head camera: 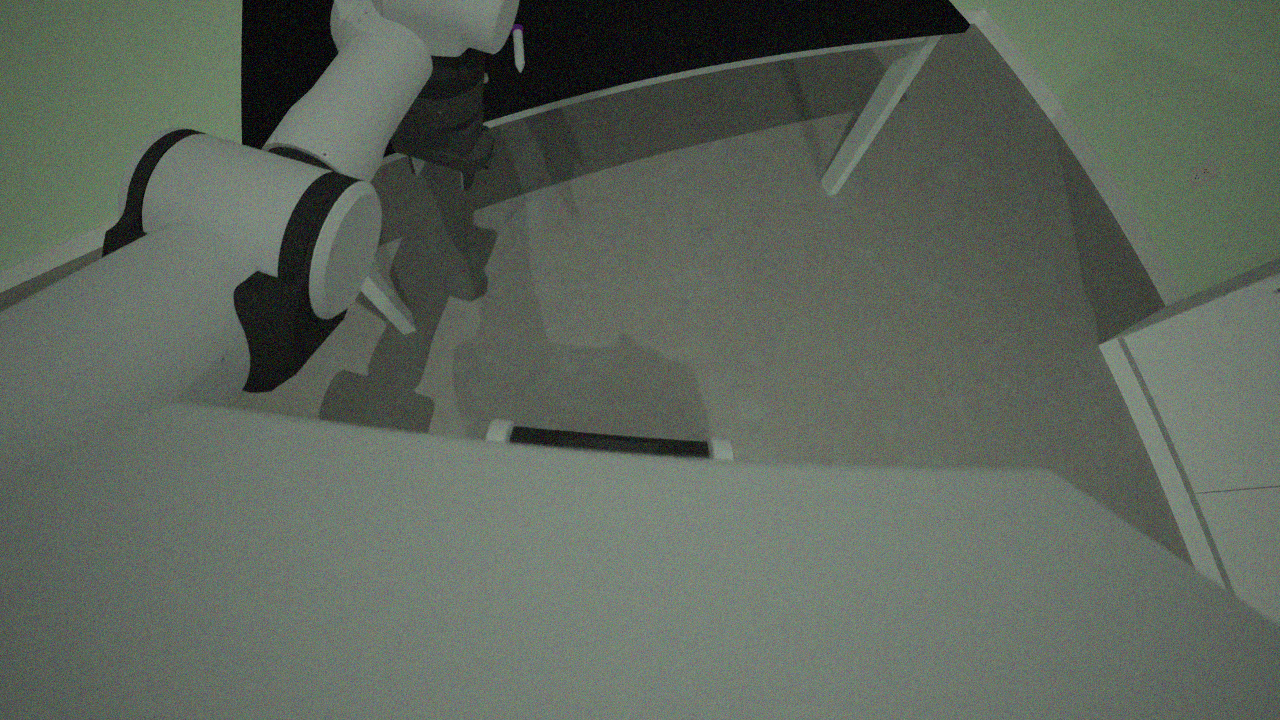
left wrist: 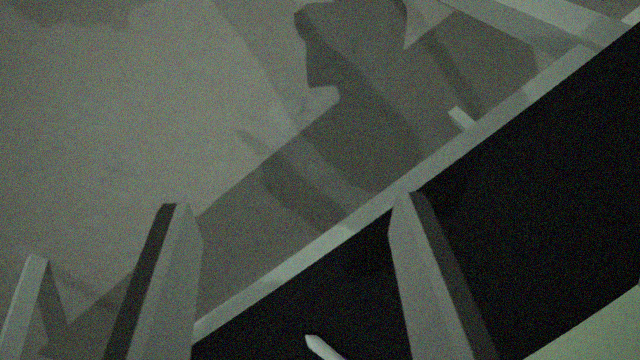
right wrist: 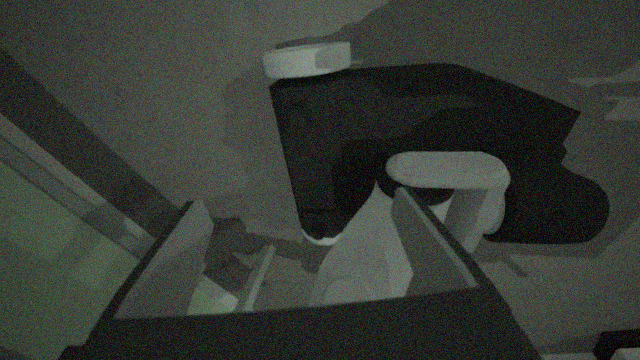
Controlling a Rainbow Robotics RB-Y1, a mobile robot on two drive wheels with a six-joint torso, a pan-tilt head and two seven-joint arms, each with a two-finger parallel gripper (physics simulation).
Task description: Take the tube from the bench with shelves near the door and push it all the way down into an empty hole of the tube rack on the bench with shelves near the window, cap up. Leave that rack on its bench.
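The tube, white with a purple cap and a pointed tip, is on the black bench top at the top of the head view. Its pale tip end shows at the bottom of the left wrist view, low between the fingers. My left gripper is partly open and empty, near the bench's front edge and apart from the tube. My right gripper is wide open and empty, away from the bench. The tube rack does not show.
Bench legs stand below the front edge. My left arm covers the bench's left end in the head view. A white cabinet stands at the right. My dark wheeled base shows in the right wrist view.
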